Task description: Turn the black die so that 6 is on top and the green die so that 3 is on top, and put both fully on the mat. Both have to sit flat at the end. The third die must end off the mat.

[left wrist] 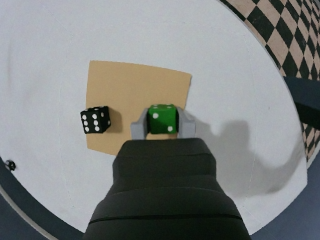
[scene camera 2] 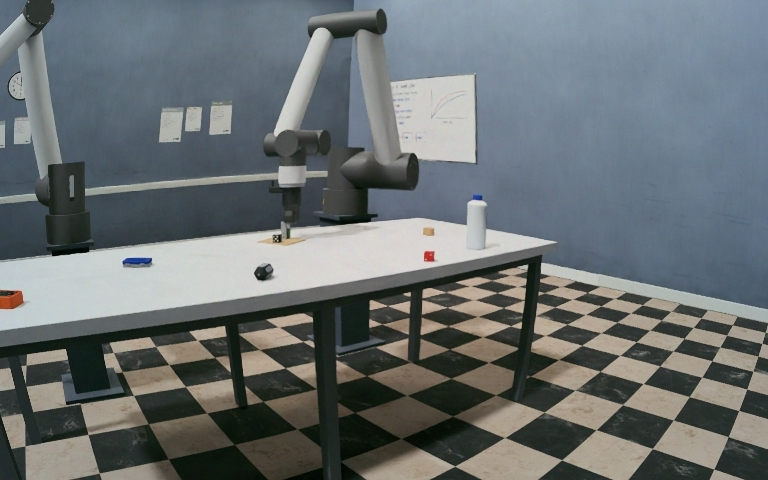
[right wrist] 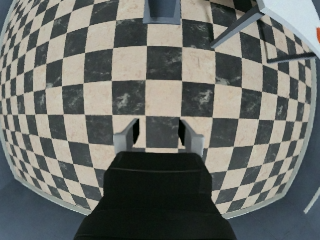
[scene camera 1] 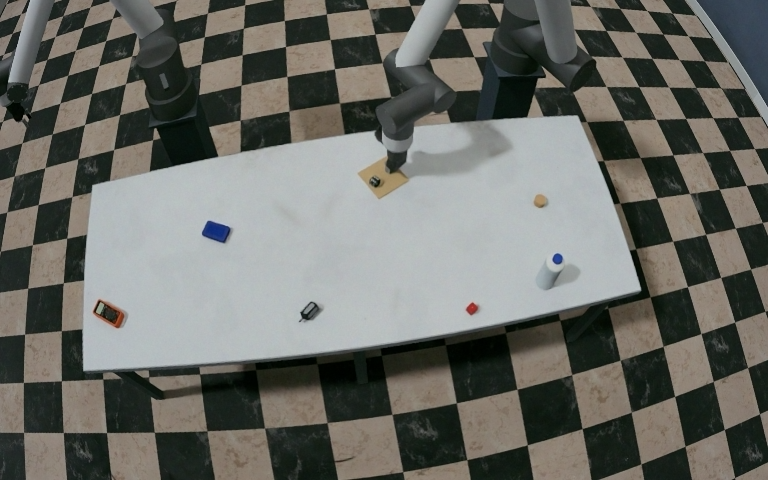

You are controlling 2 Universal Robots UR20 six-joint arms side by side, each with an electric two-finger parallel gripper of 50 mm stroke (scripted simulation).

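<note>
My left gripper and my right gripper are both visible to me. I can also see a green die and a black die, along with a tan mat and a white bottle.
</note>
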